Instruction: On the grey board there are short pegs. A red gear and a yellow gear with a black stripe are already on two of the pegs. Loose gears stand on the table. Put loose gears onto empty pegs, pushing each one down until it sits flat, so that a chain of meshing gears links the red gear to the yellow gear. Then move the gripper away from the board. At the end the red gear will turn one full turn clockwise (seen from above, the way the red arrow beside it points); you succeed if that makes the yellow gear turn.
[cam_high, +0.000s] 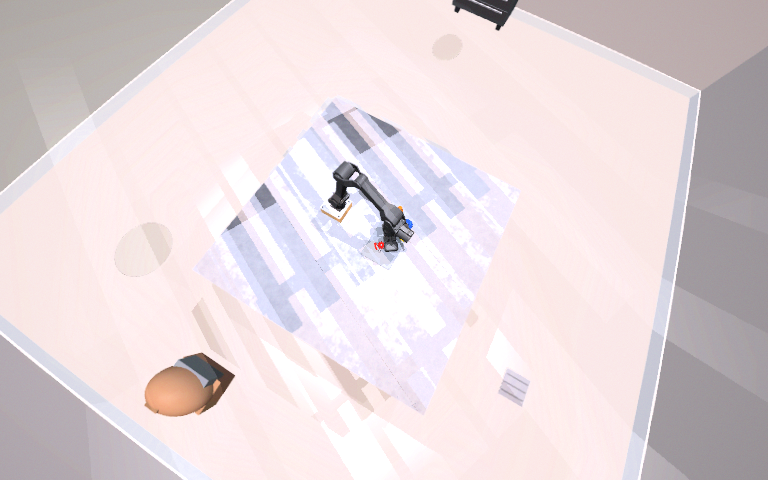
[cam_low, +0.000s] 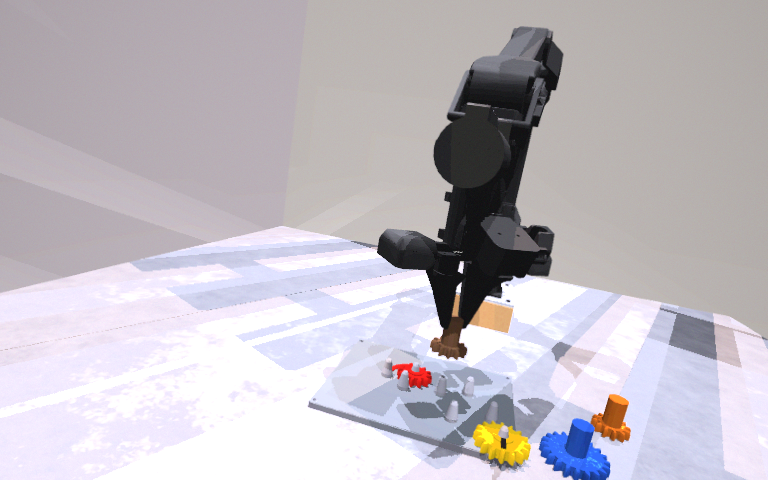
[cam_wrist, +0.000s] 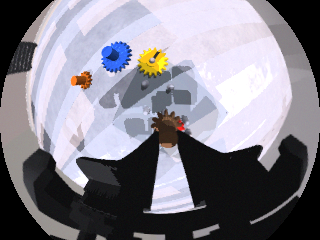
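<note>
My gripper tip is 1 cm above the brown gear. The rest, counted from my gripper tip: red gear 1 cm behind, 3 cm to the right, 7 cm below; blue gear 4 cm ahead, 14 cm to the left, 7 cm below; orange gear 3 cm behind, 19 cm to the left, 7 cm below.
</note>
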